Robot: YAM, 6 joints.
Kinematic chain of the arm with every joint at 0, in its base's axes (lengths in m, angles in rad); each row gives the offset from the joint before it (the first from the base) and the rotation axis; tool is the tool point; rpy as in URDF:
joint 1: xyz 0 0 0.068 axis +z
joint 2: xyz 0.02 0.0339 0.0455 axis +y
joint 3: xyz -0.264 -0.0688 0 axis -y
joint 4: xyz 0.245 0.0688 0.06 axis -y
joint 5: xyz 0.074 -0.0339 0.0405 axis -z
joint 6: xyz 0.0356 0 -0.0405 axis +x
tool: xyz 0 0 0 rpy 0 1.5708 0
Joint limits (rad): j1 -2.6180..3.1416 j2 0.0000..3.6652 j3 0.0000..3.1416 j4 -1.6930..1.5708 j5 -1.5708..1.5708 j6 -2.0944..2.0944
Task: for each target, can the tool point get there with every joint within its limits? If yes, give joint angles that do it. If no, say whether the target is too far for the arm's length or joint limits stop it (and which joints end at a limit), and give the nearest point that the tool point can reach.
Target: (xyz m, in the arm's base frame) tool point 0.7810 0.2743 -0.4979
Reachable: no: too far | nearest point 0.4976 0.1748 -0.2492 | short by 0.390 m
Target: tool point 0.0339 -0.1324 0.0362
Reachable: yes | joints -1.5723 1.8514 0.2378 -0.0787 -1.2772 -0.8406
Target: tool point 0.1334 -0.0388 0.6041
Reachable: yes | joints 2.6543 0.9090 2.5600 -1.1864 0.9117 -1.3941
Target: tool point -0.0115 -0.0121 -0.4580
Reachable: no: joint limits stop it (at a limit: joint 2) | nearest point -0.0549 -0.0578 -0.3385 | short by 0.135 m
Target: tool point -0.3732 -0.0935 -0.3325
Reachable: no: joint limits stop it (at a limit: joint 1, joint 2) | nearest point -0.3705 -0.0353 -0.3258 | short by 0.059 m
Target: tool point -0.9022 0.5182 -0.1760
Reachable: no: too far | nearest point -0.5394 0.3098 -0.0573 | short by 0.435 m
